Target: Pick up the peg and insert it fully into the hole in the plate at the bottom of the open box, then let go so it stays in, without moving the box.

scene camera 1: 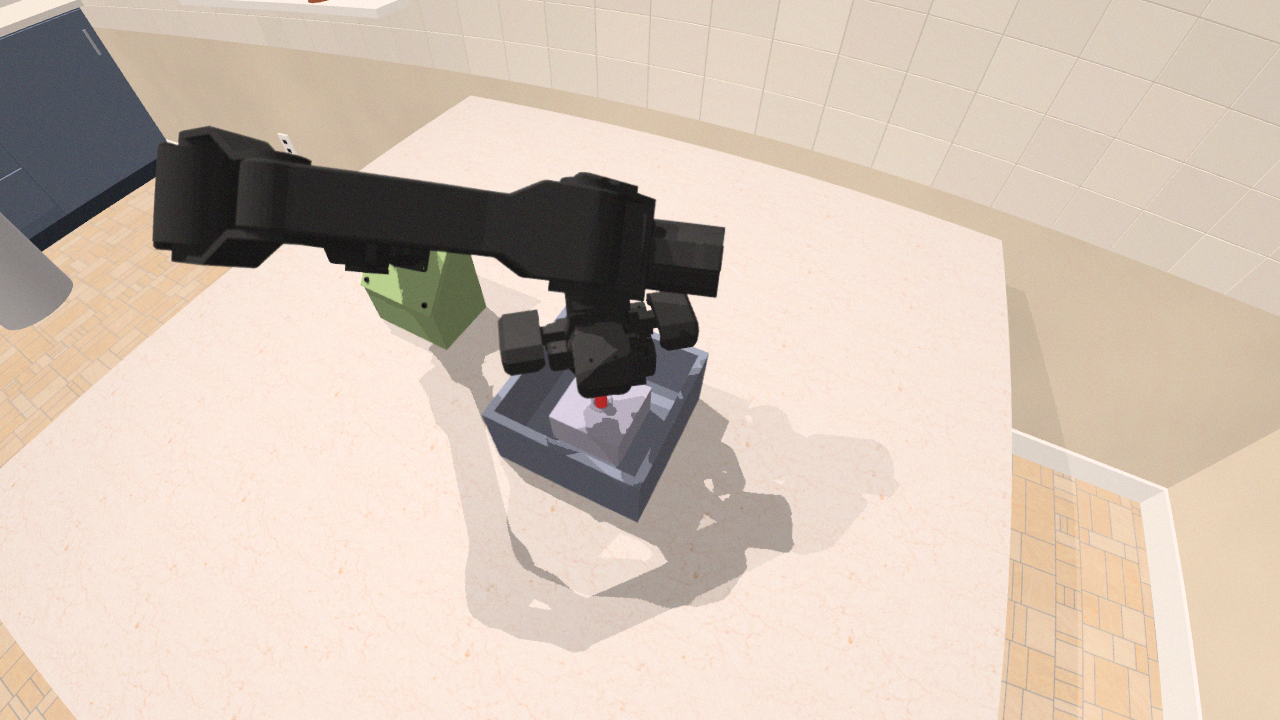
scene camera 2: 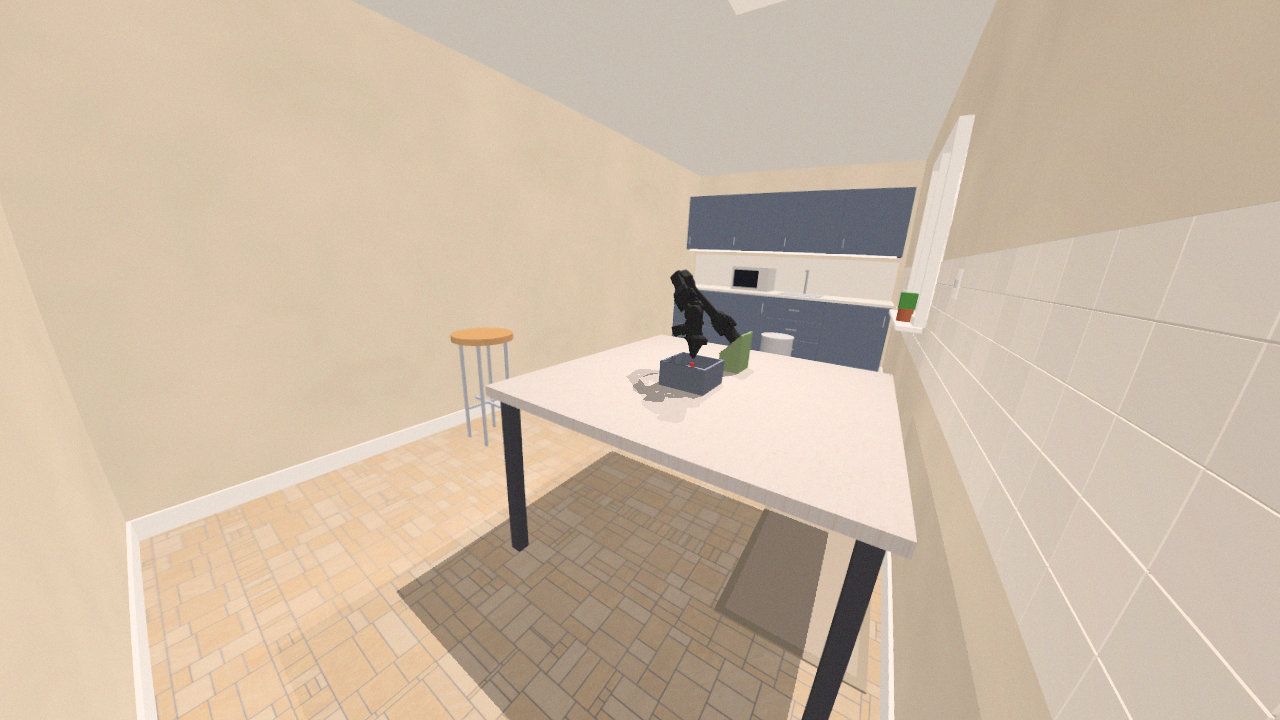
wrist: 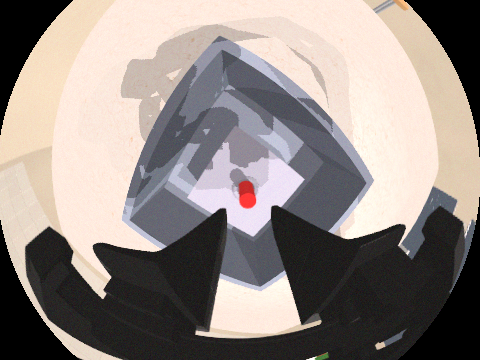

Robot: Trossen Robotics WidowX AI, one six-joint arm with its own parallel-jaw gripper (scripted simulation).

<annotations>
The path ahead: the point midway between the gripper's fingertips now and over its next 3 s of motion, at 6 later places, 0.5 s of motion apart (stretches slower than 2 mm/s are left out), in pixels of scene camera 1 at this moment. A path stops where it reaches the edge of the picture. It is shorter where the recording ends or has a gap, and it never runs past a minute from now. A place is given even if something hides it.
The gripper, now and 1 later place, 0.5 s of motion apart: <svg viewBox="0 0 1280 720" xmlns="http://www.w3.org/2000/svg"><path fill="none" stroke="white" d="M600 379L599 366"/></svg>
</annotations>
